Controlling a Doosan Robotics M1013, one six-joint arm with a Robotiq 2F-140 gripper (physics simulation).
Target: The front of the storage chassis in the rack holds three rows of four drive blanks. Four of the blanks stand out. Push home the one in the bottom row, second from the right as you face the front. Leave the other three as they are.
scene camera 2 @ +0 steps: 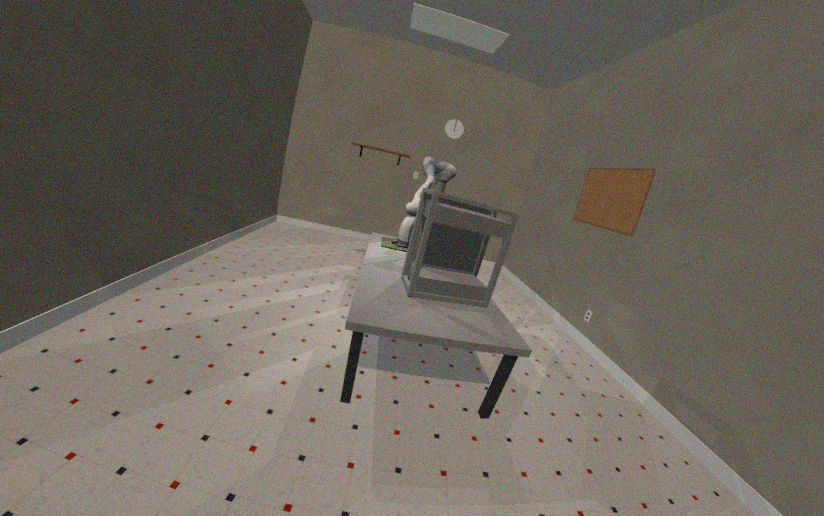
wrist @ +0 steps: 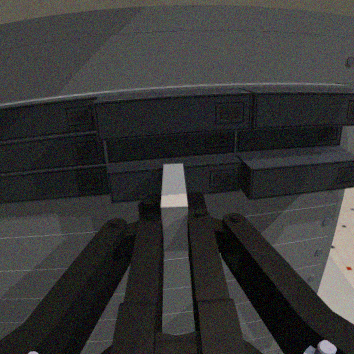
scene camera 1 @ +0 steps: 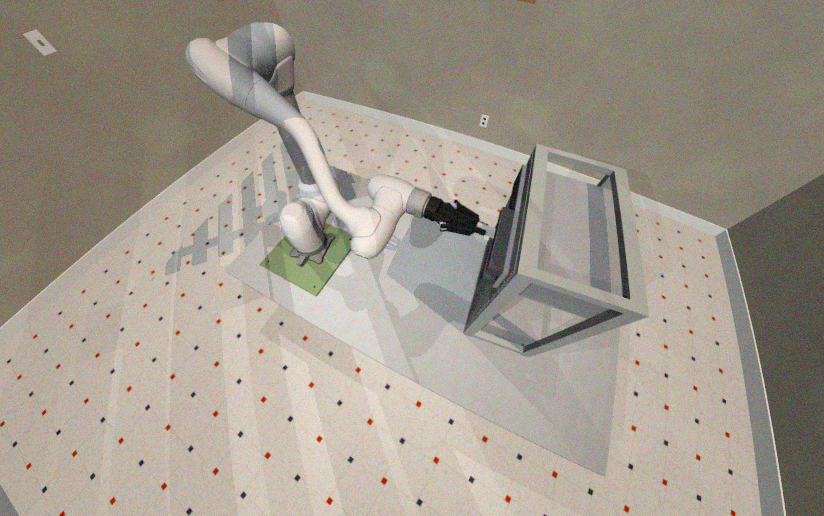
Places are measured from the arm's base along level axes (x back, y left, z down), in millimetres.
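Where they show: gripper, fingertip midpoint: [wrist: 173,181]; arm's base, origin of the base link: [scene camera 2: 404,245] [scene camera 1: 313,245].
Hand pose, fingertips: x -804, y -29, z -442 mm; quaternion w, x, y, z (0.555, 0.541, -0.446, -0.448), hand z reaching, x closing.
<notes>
Things, the pixels of their top centre, and the offset from my fingertips. Level surfaces: height alone.
- bottom-right blank, middle of its top: [wrist: 279,142] dx -33, dy -116, dz -12 mm
- rightmost blank, middle of its top: [wrist: 283,83] [scene camera 1: 514,257] dx -33, dy -116, dz -69 mm
- grey table, its level: dz +451 mm
The dark storage chassis [scene camera 1: 499,246] [scene camera 2: 453,249] [wrist: 175,55] sits in the grey rack [scene camera 1: 530,212] [scene camera 2: 465,217]. In the wrist view, the bottom-row blank second from the right [wrist: 135,182] stands out slightly, with a narrow strip of its top showing. The bottom-right blank [wrist: 300,175] stands out clearly further. In the top row, the rightmost blank [wrist: 300,110] and the one beside it [wrist: 160,117] stand out. My gripper [scene camera 1: 481,230] [wrist: 173,181] is shut. A light grey bar [wrist: 174,182] runs forward between its fingers, its end over the second-from-right bottom blank; contact cannot be told.
Two middle-row blanks [wrist: 170,146] [wrist: 287,137] lie recessed between the protruding ones. More blanks [wrist: 40,187] show at the left. The rack stands on the grey table [scene camera 1: 486,395] [scene camera 2: 395,313]. The arm's base is on a green plate [scene camera 1: 291,273] [scene camera 2: 389,244].
</notes>
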